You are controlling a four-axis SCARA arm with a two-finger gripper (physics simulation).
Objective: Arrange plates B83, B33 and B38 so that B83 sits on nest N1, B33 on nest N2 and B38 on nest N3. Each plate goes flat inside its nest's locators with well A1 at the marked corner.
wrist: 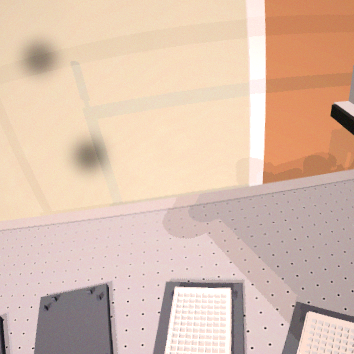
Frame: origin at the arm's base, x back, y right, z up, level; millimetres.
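Seen in the pictures: gripper, fingertip midpoint: (pixel 151 111).
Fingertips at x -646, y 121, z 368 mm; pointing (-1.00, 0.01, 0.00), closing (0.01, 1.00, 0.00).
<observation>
Offsets run from my fingertips to a thing's top centre. "spot": to the spot under its first point. Level surfaces: height alone.
A white well plate {dz -329, dx -73, dy +0 mm} (pixel 200 322) lies flat on a dark nest {spot: dz -343, dx -79, dy +56 mm} (pixel 238 320) at the bottom centre of the wrist view. A second white plate {spot: dz -330, dx -25, dy +163 mm} (pixel 327 336) lies on another dark nest {spot: dz -343, dx -48, dy +129 mm} (pixel 295 330) at the bottom right, partly cut off. A bare dark nest {dz -333, dx -84, dy -190 mm} (pixel 75 325) with small locators at its far corners is at the lower left. No labels or A1 marks are readable, so I cannot tell which plate or nest is which. Part of my gripper (pixel 343 116) shows at the right edge, apart from the plates; it is open, with no plate at the visible part.
The perforated bench top {dz -355 mm} (pixel 135 260) ends at a pale raised edge (pixel 125 209). Beyond it are a beige floor (pixel 175 140), a white stripe (pixel 256 100) and an orange floor area (pixel 305 55). A dark sliver of another object {spot: dz -350, dx -84, dy -319 mm} (pixel 2 335) shows at the lower left edge. Arm shadows cross the bench.
</observation>
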